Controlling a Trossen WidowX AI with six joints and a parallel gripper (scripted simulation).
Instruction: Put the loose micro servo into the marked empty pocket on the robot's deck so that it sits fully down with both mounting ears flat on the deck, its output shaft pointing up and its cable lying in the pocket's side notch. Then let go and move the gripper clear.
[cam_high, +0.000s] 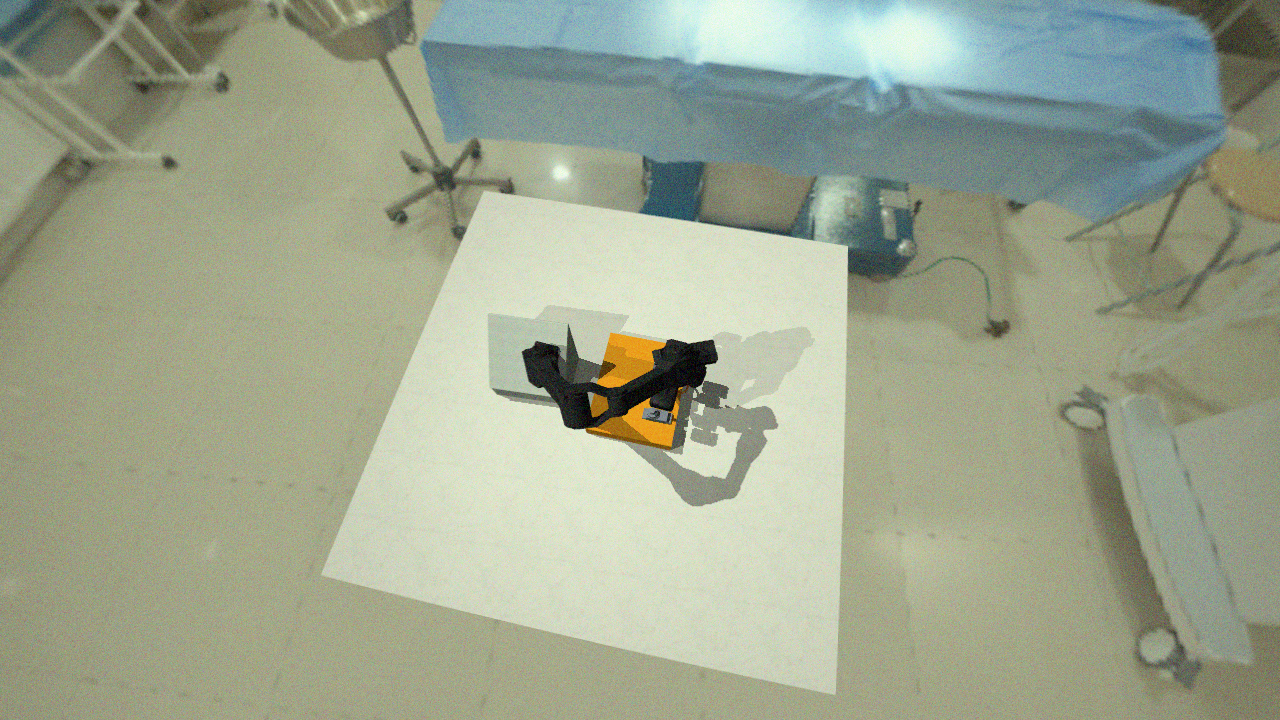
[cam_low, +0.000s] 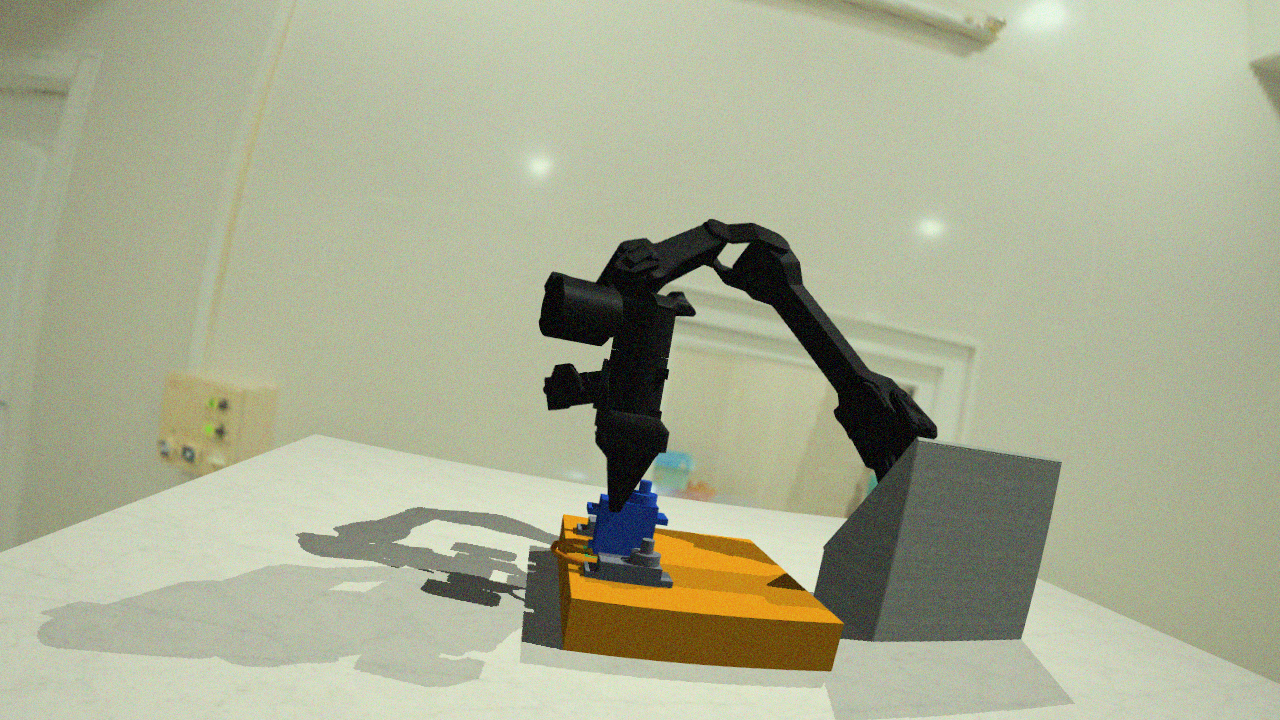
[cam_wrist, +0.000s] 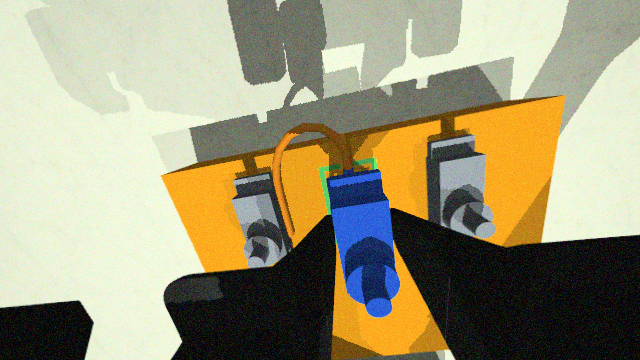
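My gripper tip is now 12 cm past the orange deck and 7 cm above it.
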